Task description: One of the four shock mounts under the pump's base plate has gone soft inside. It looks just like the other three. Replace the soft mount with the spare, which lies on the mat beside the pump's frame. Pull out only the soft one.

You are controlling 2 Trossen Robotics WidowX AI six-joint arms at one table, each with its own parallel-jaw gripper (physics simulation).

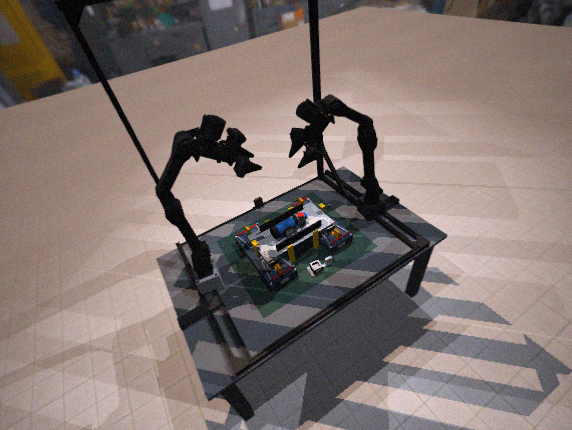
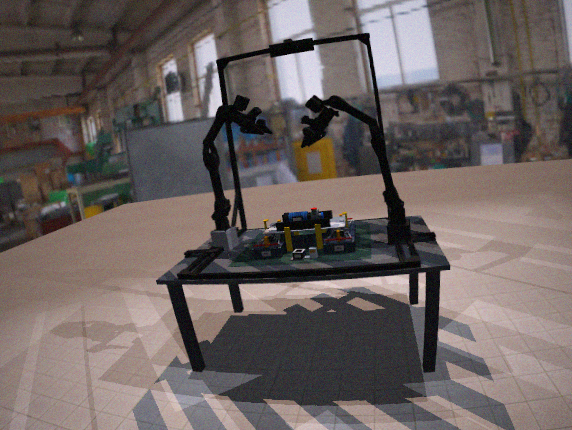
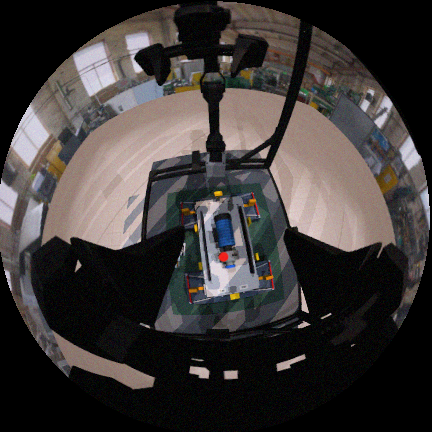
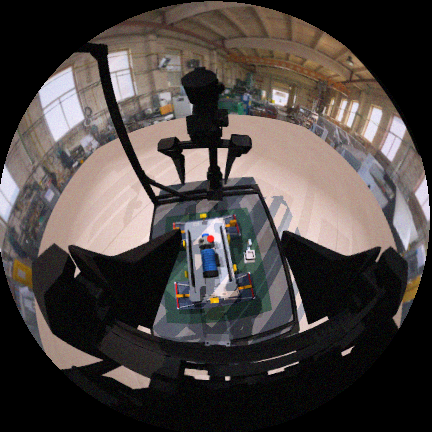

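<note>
The pump, with a blue motor (image 1: 284,227) (image 2: 298,217) (image 3: 225,232) (image 4: 209,261) and a red cap, lies on its pale base plate (image 3: 216,286). Orange tabs show at the frame's corners; the four mounts are too small or hidden to tell apart. On the mat beside the frame lie a white square piece with a dark middle (image 1: 315,268) (image 2: 298,254) (image 4: 249,256) and a small pale block (image 1: 328,260) (image 2: 313,252); which is the spare is unclear. My left gripper (image 1: 295,161) (image 2: 303,145) (image 3: 236,232) and right gripper (image 1: 256,162) (image 2: 270,133) (image 4: 232,232) are open, empty and high above the pump.
The green mat (image 1: 265,308) (image 4: 261,300) lies under the frame. Yellow posts (image 1: 315,239) (image 1: 291,253) stand along the frame's near side, and dark rails run along the base plate. Black rails edge the table, and a black overhead frame (image 2: 371,75) stands behind.
</note>
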